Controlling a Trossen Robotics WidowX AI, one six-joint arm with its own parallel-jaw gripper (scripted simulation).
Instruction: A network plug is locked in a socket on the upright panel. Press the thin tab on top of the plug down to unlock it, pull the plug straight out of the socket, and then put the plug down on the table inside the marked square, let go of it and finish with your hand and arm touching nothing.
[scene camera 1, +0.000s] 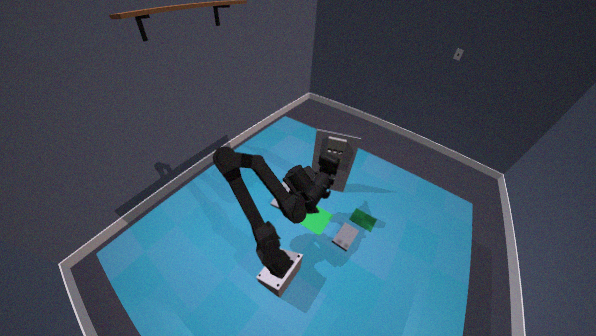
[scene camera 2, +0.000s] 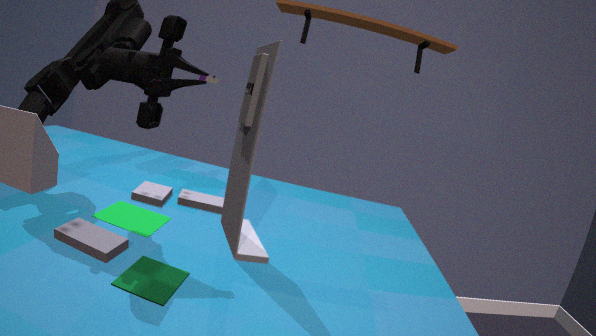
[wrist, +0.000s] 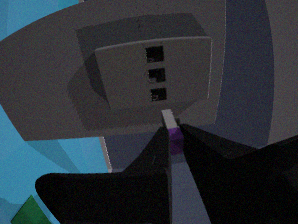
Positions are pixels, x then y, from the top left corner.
my gripper: scene camera 1; scene camera 2; wrist 172, 132
same spot on my gripper: (scene camera 1: 324, 178) = (scene camera 2: 148, 52)
same spot on grey panel: (wrist: 76, 76) = (scene camera 2: 242, 142)
